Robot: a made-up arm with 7 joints.
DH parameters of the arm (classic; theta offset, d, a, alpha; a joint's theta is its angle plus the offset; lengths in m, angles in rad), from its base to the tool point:
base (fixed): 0 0.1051 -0.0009 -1.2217
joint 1: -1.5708 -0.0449 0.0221 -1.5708
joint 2: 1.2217 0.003 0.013 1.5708
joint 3: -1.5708 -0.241 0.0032 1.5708
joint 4: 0 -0.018 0.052 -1.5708
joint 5: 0 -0.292 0.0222 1.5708
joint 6: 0 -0.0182 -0.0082 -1.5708
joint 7: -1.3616 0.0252 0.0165 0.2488
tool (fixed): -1.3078 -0.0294 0 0
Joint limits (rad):
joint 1: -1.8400..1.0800
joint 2: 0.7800..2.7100
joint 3: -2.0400..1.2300
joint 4: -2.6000..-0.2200
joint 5: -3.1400..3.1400
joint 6: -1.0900..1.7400
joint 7: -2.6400..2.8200
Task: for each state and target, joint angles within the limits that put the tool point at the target. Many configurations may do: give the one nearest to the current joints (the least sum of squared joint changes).
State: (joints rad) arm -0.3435 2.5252 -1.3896 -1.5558 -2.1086 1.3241 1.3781
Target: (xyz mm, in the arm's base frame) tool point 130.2 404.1 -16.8
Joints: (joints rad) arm -0.2949 1.7419 -1.4304 -1.0975 -1.9883 1.2904 1.5026
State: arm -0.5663 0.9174 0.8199 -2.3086 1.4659 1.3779 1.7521
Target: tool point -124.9 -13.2 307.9
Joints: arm -1.1318 1.7383 1.2300 -2.2822 1.4932 1.3624 1.8144
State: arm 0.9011 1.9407 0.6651 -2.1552 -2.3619 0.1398 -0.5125
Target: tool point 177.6 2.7 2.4
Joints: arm 1.0384 1.9882 0.5347 -2.5484 -2.3847 0.1425 -0.5064
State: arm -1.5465 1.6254 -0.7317 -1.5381 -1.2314 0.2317 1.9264
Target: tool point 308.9 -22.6 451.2
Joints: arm -1.8400 0.8729 -0.2420 -1.2355 -1.1723 0.2271 2.0534
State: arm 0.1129 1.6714 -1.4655 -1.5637 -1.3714 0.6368 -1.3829
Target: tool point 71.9 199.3 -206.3
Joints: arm -0.0352 1.5623 -1.3485 -1.7219 -1.3773 0.6402 -1.3724
